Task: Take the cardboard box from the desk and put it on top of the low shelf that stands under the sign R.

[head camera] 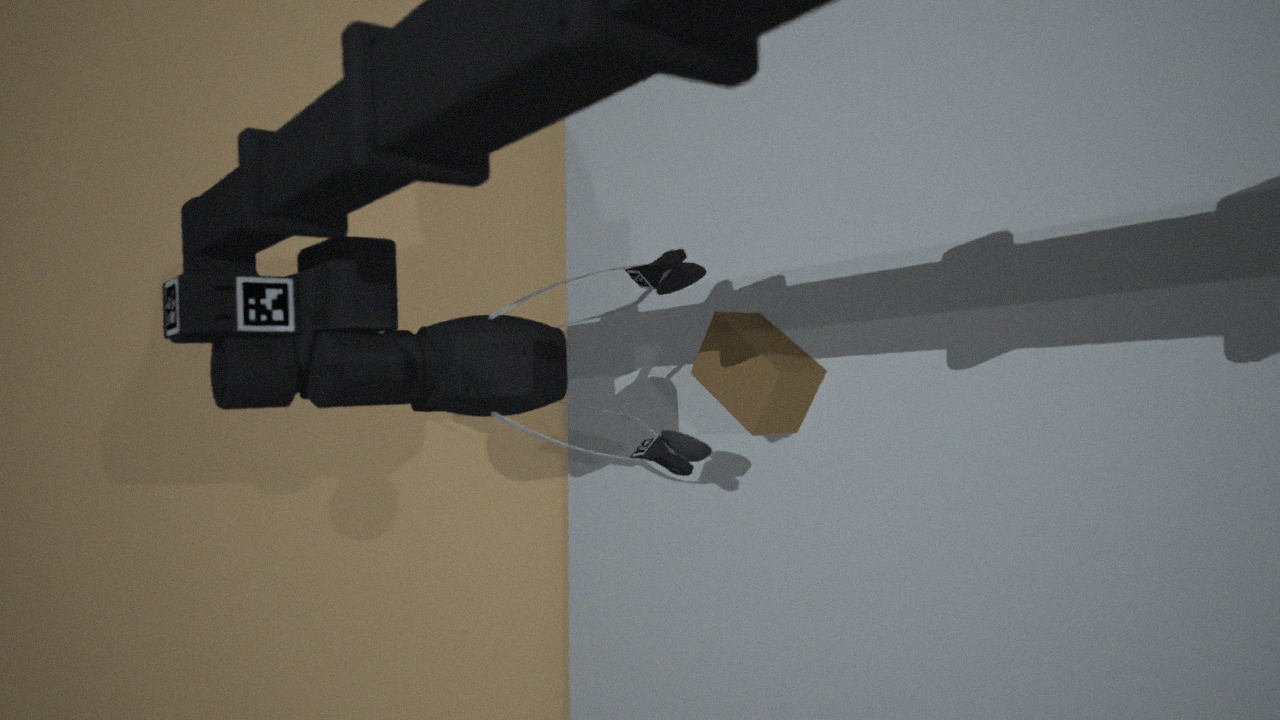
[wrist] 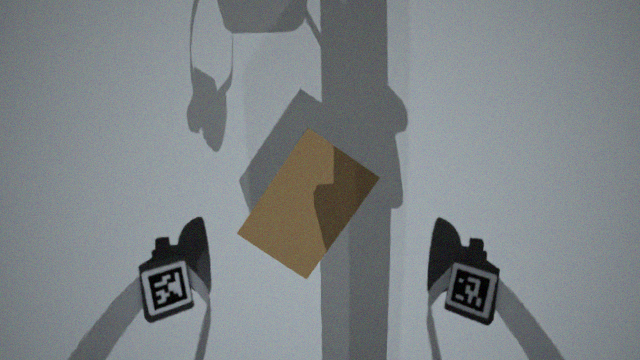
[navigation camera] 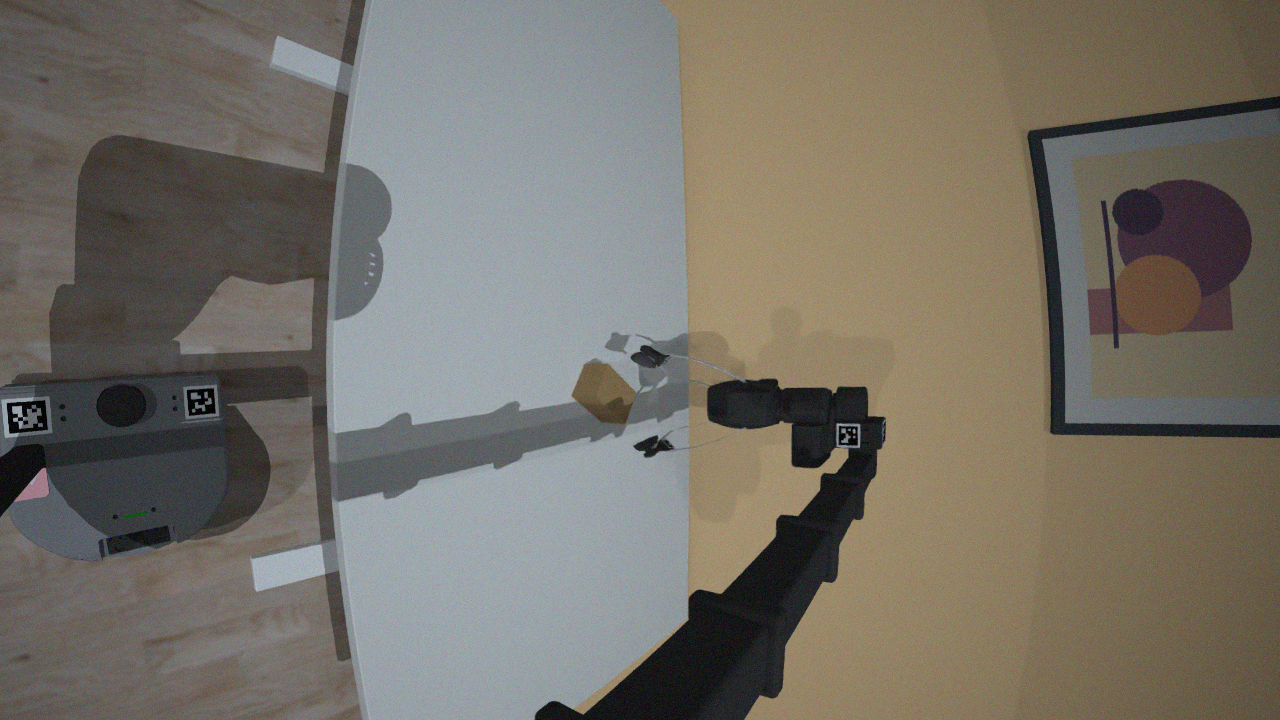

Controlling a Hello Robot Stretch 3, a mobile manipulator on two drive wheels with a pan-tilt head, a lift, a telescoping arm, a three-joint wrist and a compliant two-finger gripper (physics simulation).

Labels:
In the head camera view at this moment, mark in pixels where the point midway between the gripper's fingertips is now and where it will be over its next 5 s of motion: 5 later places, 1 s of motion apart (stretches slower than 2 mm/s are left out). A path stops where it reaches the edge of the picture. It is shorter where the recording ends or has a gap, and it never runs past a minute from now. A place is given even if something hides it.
My gripper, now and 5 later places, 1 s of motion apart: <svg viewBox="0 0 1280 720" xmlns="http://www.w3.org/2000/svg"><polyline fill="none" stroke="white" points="701,361 684,363 762,362 772,353 712,349 655,350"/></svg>

